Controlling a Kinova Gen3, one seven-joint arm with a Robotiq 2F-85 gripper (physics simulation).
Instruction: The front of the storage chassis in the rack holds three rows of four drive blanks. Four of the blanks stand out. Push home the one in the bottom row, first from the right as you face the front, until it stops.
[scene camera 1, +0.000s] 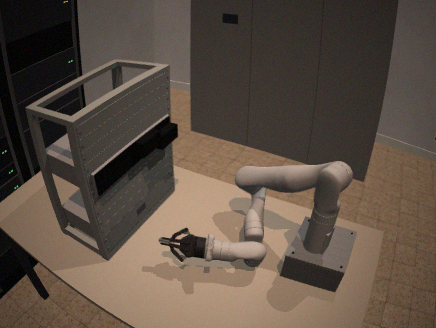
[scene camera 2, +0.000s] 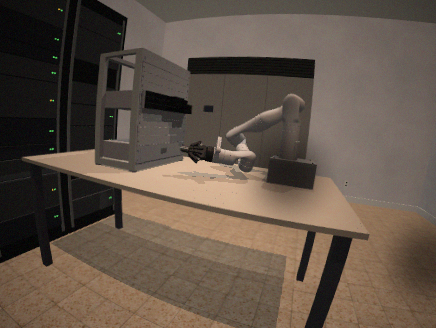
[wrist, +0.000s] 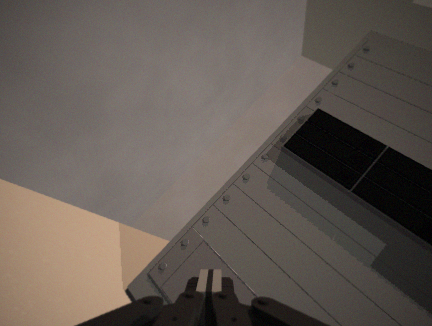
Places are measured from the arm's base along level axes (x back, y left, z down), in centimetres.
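Pixels of known places: gripper, fingertip midpoint: (scene camera 1: 158, 240) (scene camera 2: 180, 148) (wrist: 211, 284); arm's base, origin of the base link: (scene camera 1: 315, 244) (scene camera 2: 287, 158).
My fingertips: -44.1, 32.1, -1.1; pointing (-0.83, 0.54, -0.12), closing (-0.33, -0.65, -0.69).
Ahead of a thing's pixels: the offset from my fingertips to its top centre, as dx, dy, dz. Level surfaces: height alone.
The storage chassis (scene camera 1: 112, 170) (scene camera 2: 156, 101) (wrist: 327, 150) is a black band across the front of the grey rack @(-34.2, -7.4, -46.6) (scene camera 1: 125, 112) (scene camera 2: 134, 120) (wrist: 295, 220). Dark blanks @(-24.6, -26.1, -23.7) (scene camera 1: 168, 134) (scene camera 2: 184, 106) stand out at the chassis's far end in scene camera 1, the right end facing the front; their rows and single outlines are too dark to tell apart. In the wrist view, part of the chassis shows at the right. My gripper (scene camera 1: 163, 241) (scene camera 2: 184, 149) (wrist: 211, 284) is shut and empty. It is in front of the rack, lower than the chassis and apart from the blanks.
The rack stands on the table @(dz +13.0) (scene camera 1: 105, 287) (scene camera 2: 225, 200). Grey filler panels with screws lie above and below the chassis. The arm's base block (scene camera 1: 312, 265) (scene camera 2: 291, 171) stands at the other end of the table. Grey cabinets (scene camera 1: 285, 75) (scene camera 2: 245, 100) stand behind.
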